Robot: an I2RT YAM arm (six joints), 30 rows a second.
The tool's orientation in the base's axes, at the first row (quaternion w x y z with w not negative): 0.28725 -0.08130 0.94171 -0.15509
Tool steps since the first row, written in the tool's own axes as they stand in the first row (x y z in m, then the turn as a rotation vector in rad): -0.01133 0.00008 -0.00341 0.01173 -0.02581 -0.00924; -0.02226 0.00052 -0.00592 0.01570 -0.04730 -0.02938; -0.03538 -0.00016 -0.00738 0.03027 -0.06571 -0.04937; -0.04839 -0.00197 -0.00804 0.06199 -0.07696 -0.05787; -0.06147 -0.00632 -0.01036 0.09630 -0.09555 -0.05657; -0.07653 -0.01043 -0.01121 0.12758 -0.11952 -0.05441
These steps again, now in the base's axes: 0.00737 0.00366 0.00850 -0.01322 -0.02480 0.00996; 0.01491 0.00733 0.01596 -0.02651 -0.04099 0.03105; 0.02491 0.01023 0.02411 -0.04862 -0.05690 0.04550; 0.03534 0.01184 0.03195 -0.07878 -0.07305 0.03964; 0.04505 0.01150 0.04200 -0.10505 -0.09913 0.02721; 0.05721 0.01150 0.05183 -0.12800 -0.12974 0.01750
